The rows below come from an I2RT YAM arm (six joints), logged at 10 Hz.
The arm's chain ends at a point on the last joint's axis. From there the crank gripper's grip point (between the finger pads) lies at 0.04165 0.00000 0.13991 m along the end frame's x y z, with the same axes.
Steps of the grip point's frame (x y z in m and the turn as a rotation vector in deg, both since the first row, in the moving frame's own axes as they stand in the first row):
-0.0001, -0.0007, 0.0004, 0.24, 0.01, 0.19
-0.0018, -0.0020, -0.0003, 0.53, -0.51, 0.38
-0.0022, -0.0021, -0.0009, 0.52, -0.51, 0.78
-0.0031, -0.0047, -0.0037, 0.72, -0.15, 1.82
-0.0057, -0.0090, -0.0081, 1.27, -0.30, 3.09
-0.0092, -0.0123, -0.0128, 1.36, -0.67, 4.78
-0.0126, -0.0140, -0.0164, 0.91, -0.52, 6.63
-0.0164, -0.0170, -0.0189, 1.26, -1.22, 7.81
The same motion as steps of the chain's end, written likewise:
-0.0001, -0.0003, 0.0004, 0.24, 0.01, 0.19
-0.0006, -0.0010, -0.0007, 0.53, -0.51, 0.38
-0.0010, -0.0014, -0.0013, 0.52, -0.51, 0.78
-0.0027, -0.0043, -0.0038, 0.72, -0.15, 1.82
-0.0050, -0.0081, -0.0083, 1.27, -0.30, 3.09
-0.0076, -0.0124, -0.0133, 1.36, -0.67, 4.78
-0.0112, -0.0165, -0.0168, 0.91, -0.52, 6.63
-0.0132, -0.0194, -0.0198, 1.26, -1.22, 7.81

